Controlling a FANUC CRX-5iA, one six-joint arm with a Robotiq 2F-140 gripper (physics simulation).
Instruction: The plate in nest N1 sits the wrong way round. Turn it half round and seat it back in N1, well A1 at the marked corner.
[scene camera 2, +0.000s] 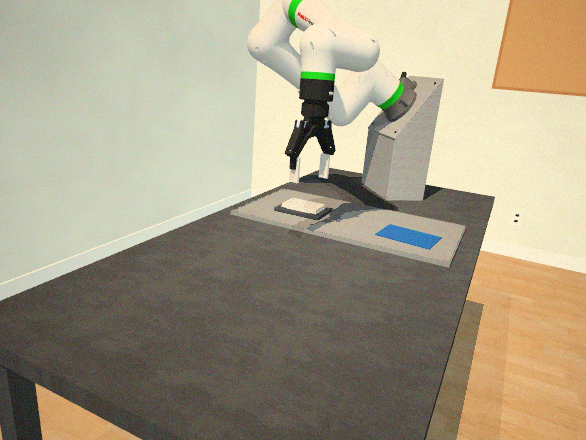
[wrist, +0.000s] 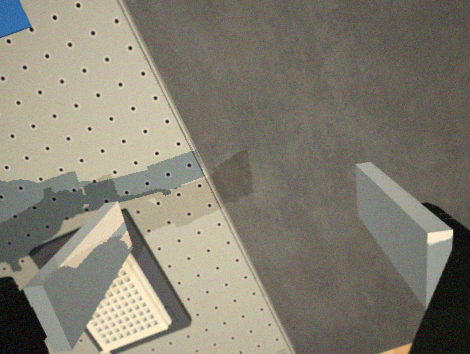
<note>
In view: my gripper (scene camera 2: 309, 179), a cream well plate (wrist: 130, 309) and a flat blue rectangle (scene camera 2: 401, 234).
My gripper shows as well in the wrist view (wrist: 237, 208).
</note>
